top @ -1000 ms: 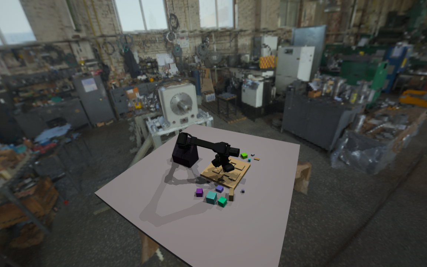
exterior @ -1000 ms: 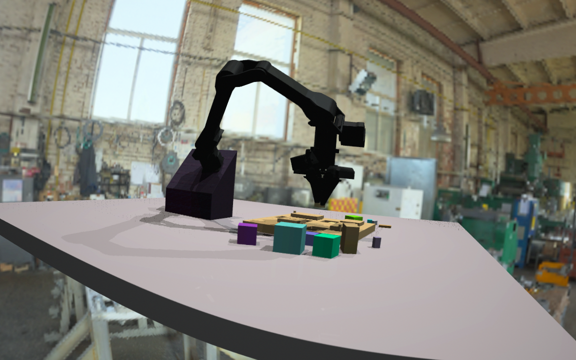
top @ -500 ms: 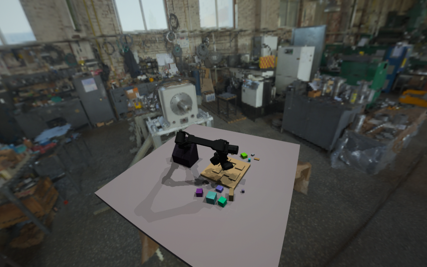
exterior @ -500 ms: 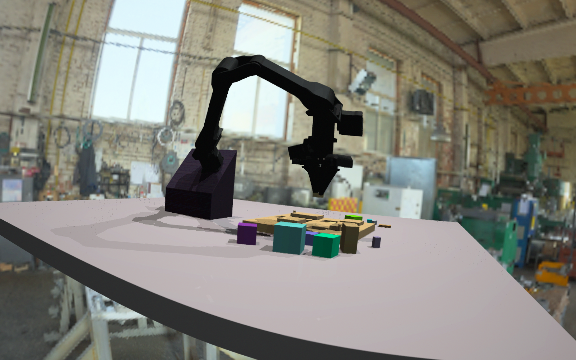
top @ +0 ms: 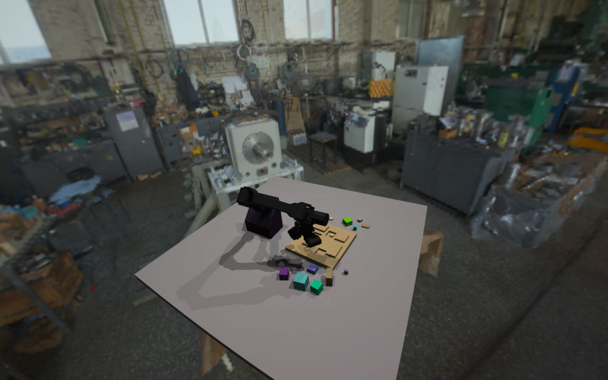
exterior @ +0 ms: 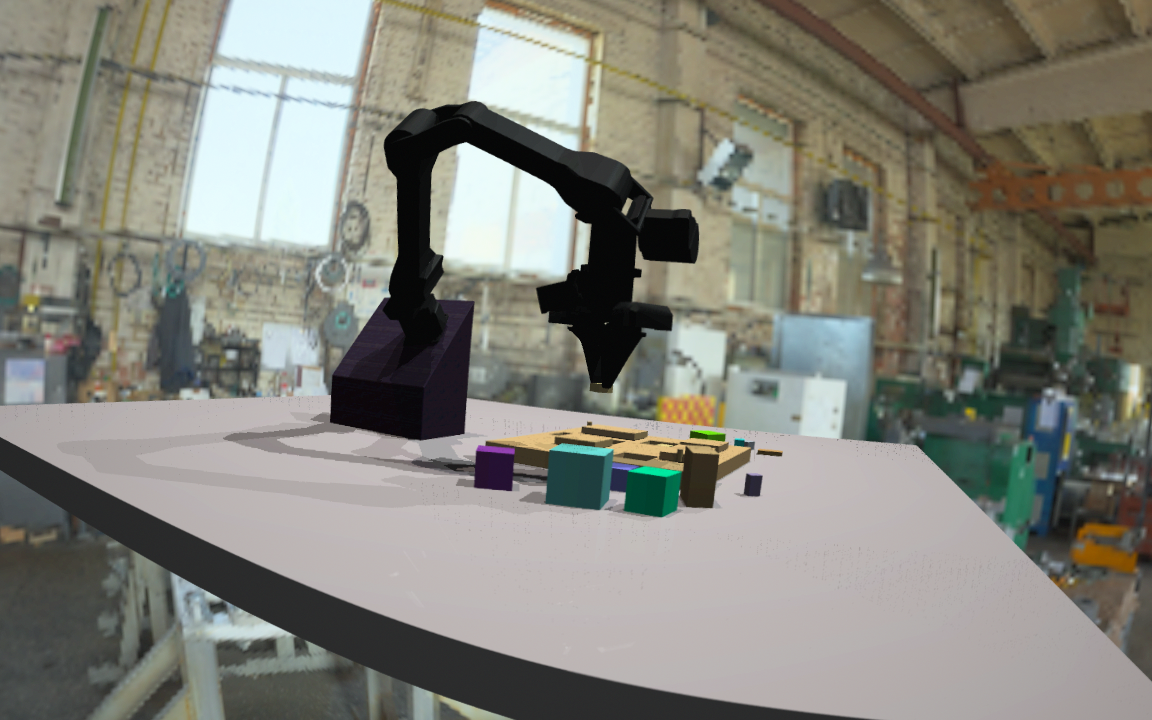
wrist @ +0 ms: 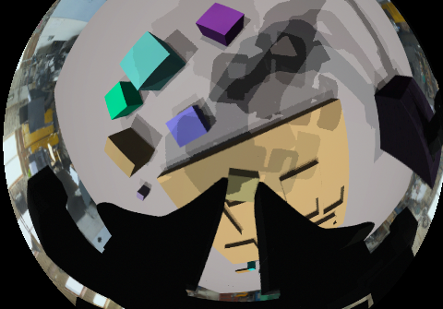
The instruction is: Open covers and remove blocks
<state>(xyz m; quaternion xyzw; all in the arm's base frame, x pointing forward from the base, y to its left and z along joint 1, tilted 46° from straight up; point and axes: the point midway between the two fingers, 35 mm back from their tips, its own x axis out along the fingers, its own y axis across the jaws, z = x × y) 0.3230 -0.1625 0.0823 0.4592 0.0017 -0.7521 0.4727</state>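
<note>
Now: gripper tip 160 mm to the right of the tan puzzle board, 90 mm above it and 30 mm short of it. Also, from my gripper tip: brown block (140 mm ahead, 90 mm to the right, 80 mm below); tiny purple block (200 mm ahead, 100 mm below, 20 mm to the right); violet block (100 mm below, 60 mm to the right, 40 mm ahead).
</note>
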